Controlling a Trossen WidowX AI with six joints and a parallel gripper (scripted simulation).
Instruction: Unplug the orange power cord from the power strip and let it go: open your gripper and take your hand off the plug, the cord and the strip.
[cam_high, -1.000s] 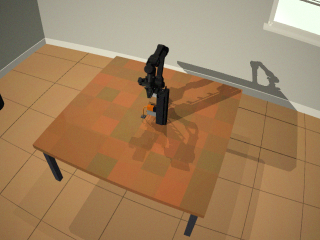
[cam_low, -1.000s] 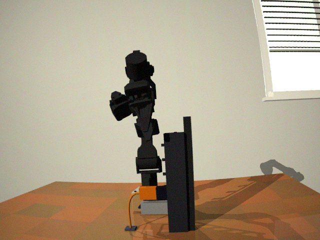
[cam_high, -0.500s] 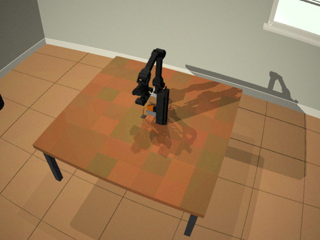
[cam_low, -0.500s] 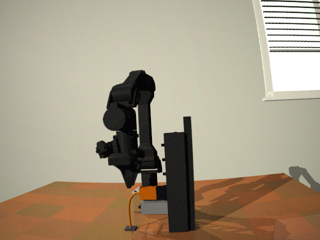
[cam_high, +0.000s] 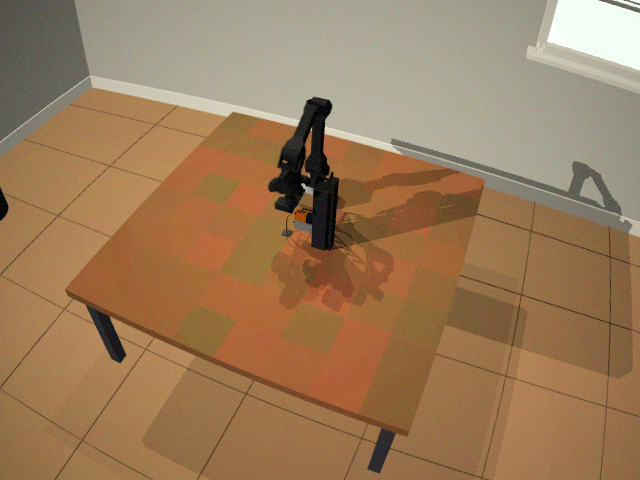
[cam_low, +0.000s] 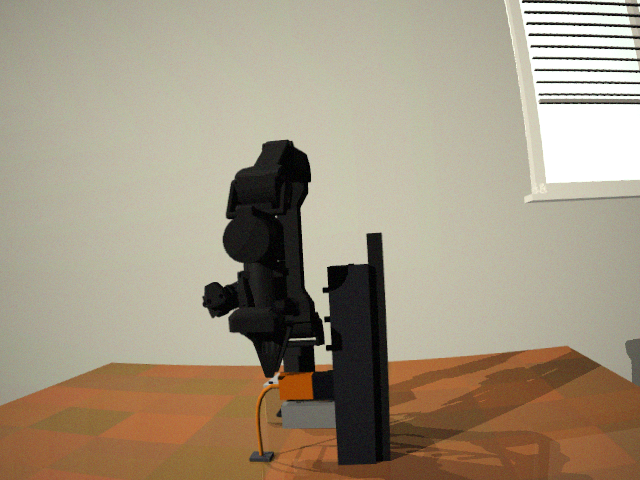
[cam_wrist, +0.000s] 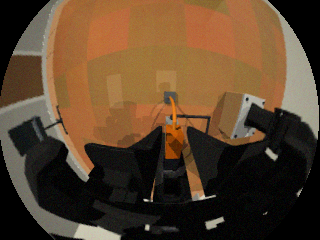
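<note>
The orange plug lies 5 cm to the left of my gripper tip, 1 cm below it and 1 cm behind it.
</note>
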